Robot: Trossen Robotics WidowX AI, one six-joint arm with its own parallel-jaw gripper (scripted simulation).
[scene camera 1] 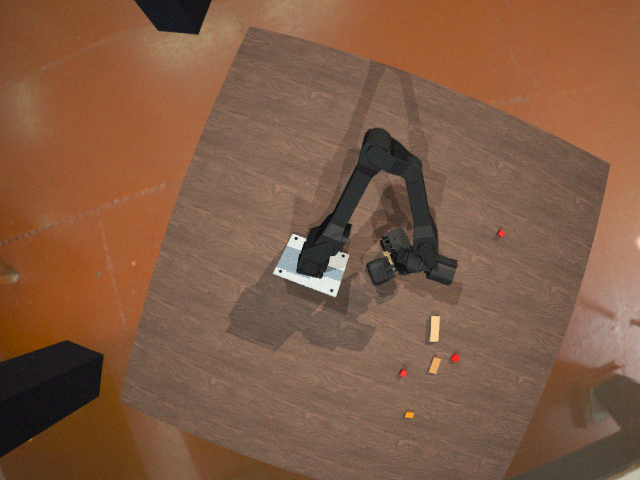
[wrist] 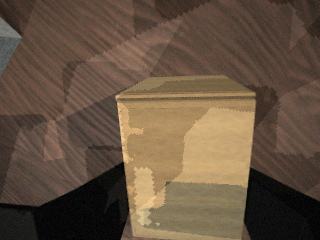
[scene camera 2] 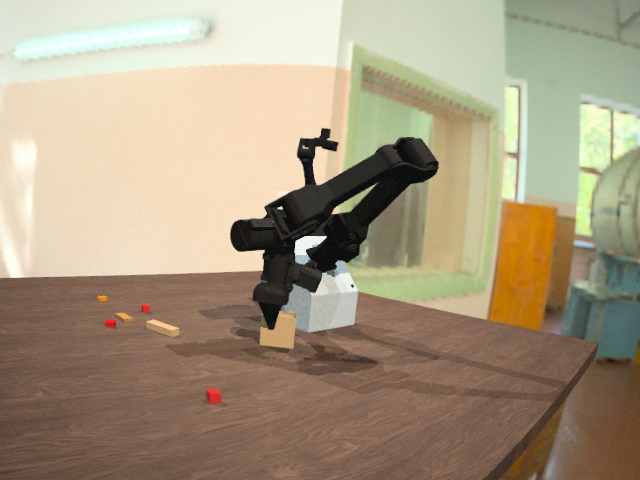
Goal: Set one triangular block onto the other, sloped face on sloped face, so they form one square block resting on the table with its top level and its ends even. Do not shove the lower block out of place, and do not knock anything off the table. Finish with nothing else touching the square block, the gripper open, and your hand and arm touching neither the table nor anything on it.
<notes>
In view: my gripper (scene camera 2: pixel 273 325) and a tan triangular block (wrist: pixel 186 162).
My gripper also shows in scene camera 1 (scene camera 1: pixel 396 262) and in the wrist view (wrist: pixel 184 168).
</notes>
